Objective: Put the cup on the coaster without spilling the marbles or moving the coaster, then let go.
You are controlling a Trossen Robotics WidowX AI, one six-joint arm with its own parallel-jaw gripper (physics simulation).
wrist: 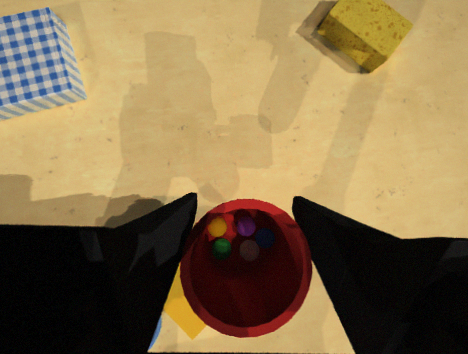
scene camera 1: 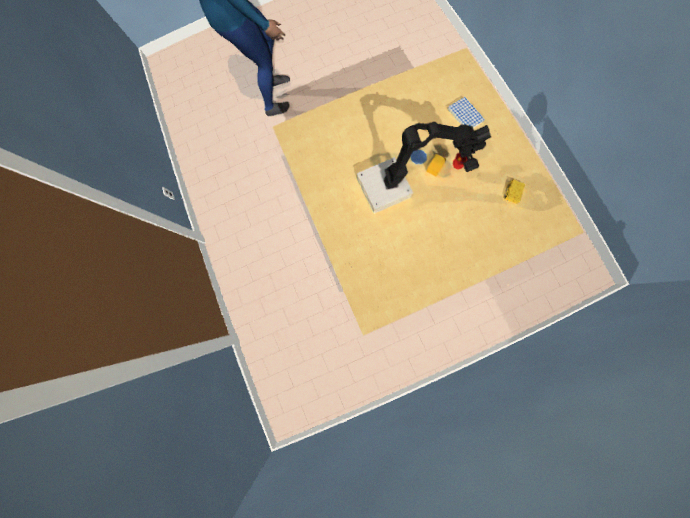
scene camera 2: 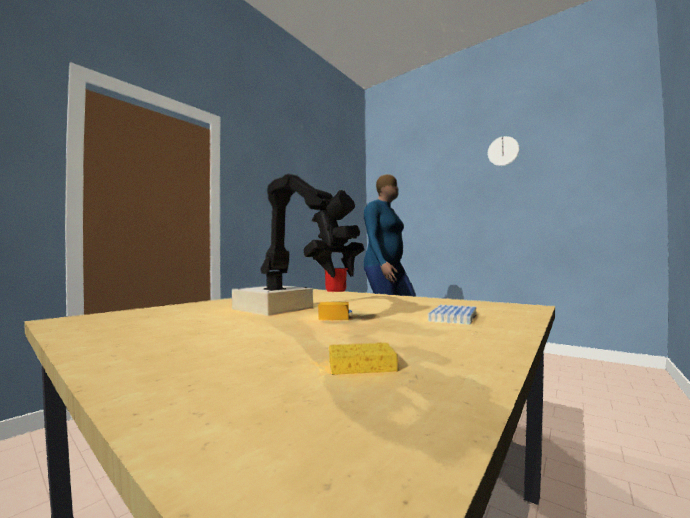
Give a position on an orange block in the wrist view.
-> At 176, 306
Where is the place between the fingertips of the gripper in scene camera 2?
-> At 343, 276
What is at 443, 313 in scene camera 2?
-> A blue-and-white checked block.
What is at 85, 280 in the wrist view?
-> The gripper.
